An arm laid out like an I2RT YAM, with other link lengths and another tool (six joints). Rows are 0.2 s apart.
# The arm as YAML. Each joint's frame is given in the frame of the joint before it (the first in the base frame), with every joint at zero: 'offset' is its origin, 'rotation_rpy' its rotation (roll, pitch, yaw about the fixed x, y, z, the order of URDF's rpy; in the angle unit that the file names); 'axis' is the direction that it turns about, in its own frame. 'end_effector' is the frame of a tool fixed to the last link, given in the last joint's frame.
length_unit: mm
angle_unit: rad
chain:
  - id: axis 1
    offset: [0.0, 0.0, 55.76]
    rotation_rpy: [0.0, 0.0, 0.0]
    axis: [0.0, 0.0, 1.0]
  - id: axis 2
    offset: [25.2, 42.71, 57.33]
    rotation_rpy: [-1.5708, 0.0, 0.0]
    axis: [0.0, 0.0, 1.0]
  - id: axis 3
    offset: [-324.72, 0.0, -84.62]
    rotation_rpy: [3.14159, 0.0, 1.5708]
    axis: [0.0, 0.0, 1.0]
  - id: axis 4
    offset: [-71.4, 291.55, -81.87]
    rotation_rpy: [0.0, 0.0, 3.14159]
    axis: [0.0, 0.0, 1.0]
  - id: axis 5
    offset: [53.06, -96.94, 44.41]
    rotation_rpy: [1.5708, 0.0, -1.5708]
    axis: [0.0, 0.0, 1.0]
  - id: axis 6
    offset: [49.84, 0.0, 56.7]
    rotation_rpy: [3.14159, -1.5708, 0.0]
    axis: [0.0, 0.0, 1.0]
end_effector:
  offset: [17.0, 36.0, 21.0]
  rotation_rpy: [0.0, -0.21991, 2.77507]
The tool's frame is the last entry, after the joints.
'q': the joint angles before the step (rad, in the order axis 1, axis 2, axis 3, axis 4, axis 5, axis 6). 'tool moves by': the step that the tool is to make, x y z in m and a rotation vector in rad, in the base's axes. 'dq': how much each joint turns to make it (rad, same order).
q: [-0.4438, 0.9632, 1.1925, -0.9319, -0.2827, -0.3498]
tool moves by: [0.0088, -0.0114, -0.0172, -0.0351, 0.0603, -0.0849]
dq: [-0.0027, 0.0250, -0.0322, 0.0205, 0.0998, 0.0112]
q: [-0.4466, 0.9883, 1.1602, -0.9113, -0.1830, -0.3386]
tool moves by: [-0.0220, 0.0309, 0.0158, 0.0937, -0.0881, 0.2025]
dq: [0.0349, -0.0712, 0.0025, -0.0381, -0.2063, -0.0201]
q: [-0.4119, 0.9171, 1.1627, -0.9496, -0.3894, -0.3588]
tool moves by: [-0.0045, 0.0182, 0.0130, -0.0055, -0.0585, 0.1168]
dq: [0.0721, -0.0199, 0.0225, 0.0073, -0.0451, -0.0168]
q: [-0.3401, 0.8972, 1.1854, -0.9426, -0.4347, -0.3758]
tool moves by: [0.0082, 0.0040, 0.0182, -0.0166, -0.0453, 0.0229]
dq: [0.0369, 0.0260, 0.0569, 0.0206, 0.0122, 0.0078]
